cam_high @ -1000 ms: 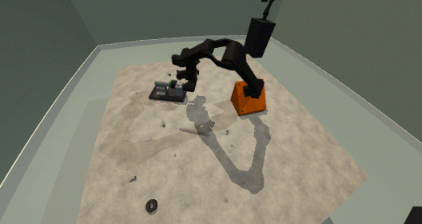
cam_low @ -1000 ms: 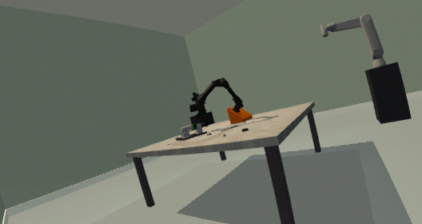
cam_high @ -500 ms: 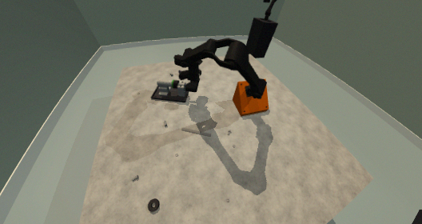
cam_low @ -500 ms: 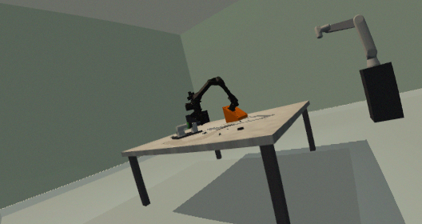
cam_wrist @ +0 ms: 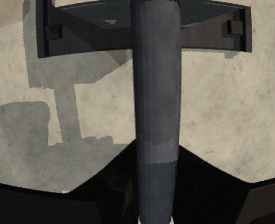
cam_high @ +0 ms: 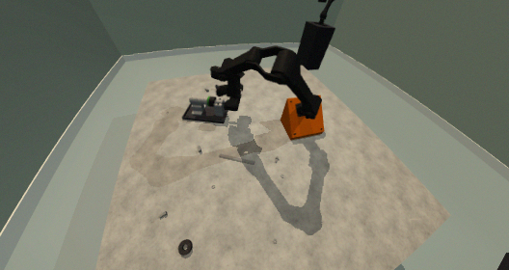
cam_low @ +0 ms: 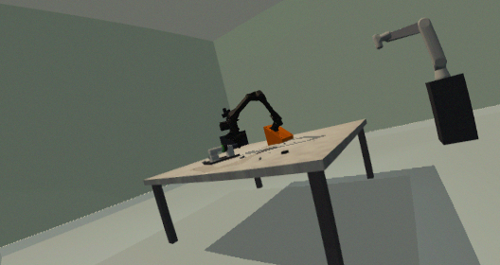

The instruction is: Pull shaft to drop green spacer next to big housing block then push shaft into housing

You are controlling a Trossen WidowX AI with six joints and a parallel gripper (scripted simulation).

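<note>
My gripper tip is now 7 cm short of the dark grey shaft, 3 cm to the left of it and 3 cm below it. From my gripper tip the other things lie so: green spacer 12 cm ahead, 5 cm to the right, 3 cm above.
</note>
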